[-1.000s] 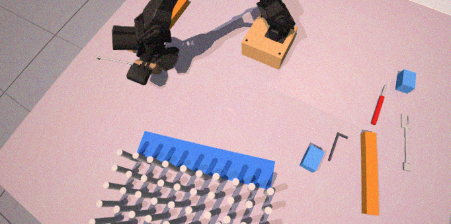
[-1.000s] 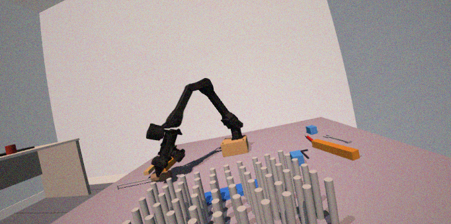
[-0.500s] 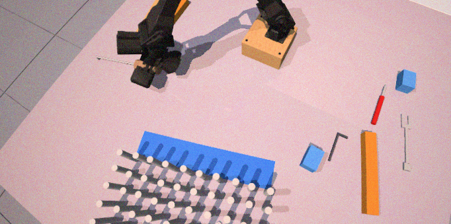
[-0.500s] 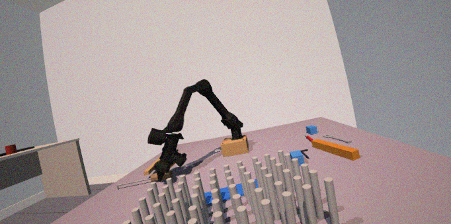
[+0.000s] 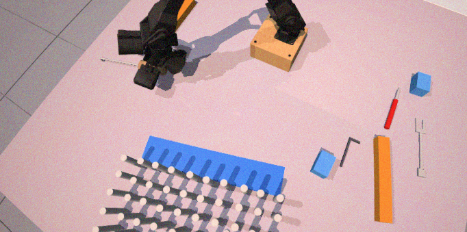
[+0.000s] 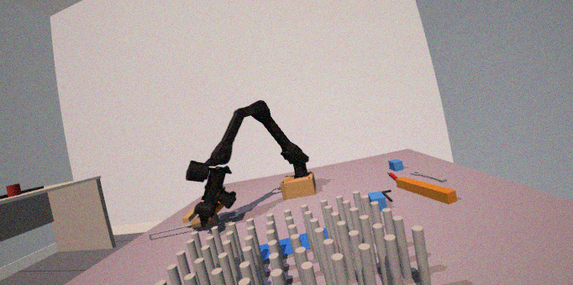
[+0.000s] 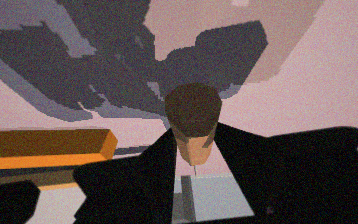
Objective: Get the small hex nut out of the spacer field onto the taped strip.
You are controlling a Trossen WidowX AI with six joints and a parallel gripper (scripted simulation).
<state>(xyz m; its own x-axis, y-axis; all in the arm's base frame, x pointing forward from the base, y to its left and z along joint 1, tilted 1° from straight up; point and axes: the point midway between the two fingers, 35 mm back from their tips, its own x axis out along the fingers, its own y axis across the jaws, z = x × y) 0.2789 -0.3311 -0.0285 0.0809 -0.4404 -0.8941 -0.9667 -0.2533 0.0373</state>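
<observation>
My gripper tip is now 30 mm short of the tool with brown wooden handle and 100 mm to the left of it. Round my gripper tip: blue taped strip (170 mm ahead, 330 mm to the left, 20 mm below); then red screwdriver (260 mm behind, 730 mm to the left, 10 mm below); then black hex key (60 mm behind, 650 mm to the left, 20 mm below).
</observation>
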